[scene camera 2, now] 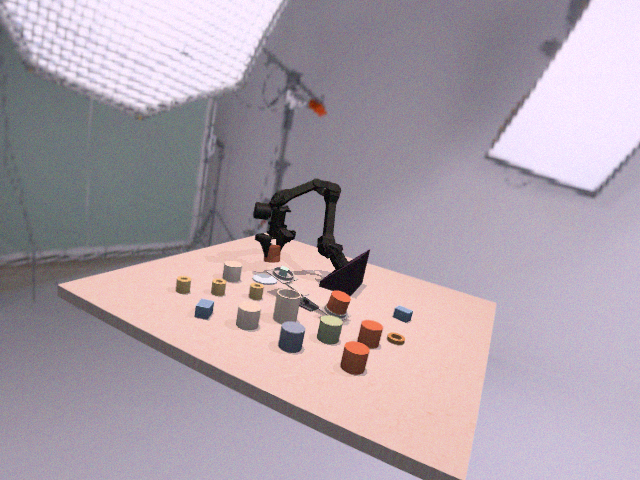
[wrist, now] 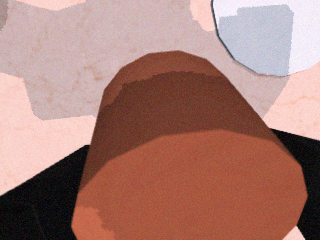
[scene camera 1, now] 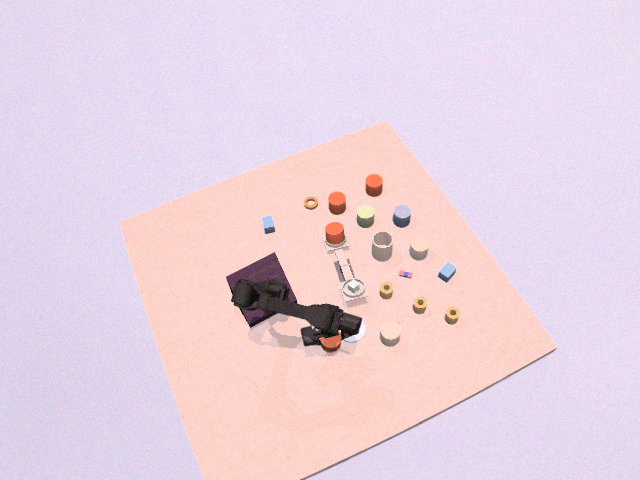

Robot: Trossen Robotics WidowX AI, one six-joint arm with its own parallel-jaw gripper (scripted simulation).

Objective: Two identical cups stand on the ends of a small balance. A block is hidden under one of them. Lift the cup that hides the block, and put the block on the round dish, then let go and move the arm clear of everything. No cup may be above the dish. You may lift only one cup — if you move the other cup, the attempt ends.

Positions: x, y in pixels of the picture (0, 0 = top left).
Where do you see a grey balance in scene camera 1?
At 348, 296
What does my gripper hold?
An orange cup.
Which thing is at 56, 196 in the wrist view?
My gripper.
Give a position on an orange cup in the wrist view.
174, 143
